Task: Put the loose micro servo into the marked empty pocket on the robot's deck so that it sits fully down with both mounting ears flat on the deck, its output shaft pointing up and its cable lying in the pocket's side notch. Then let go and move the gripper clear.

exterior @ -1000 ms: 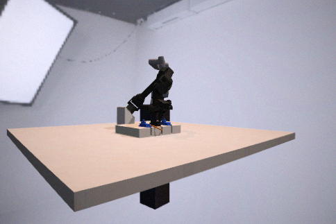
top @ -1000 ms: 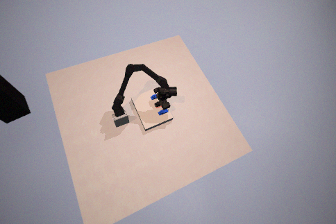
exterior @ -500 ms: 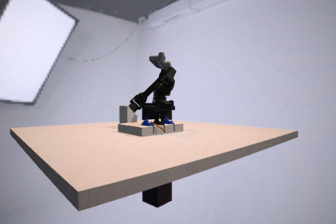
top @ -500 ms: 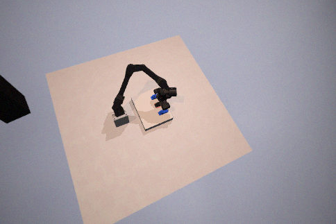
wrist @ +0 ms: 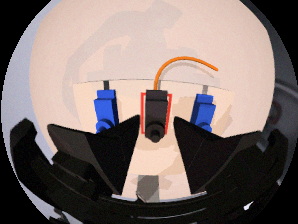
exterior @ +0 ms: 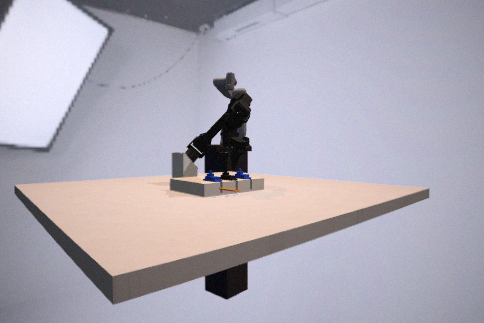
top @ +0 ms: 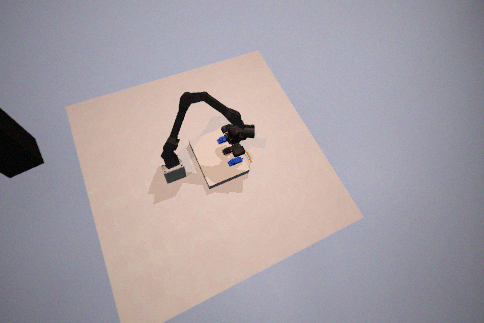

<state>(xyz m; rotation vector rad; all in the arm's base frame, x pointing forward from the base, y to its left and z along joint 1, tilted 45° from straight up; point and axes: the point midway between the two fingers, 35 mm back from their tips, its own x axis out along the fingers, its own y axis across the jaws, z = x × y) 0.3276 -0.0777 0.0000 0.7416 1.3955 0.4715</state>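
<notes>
Now: gripper tip 12 cm past the deck, 6 cm above it and 1 cm to the right of it.
</notes>
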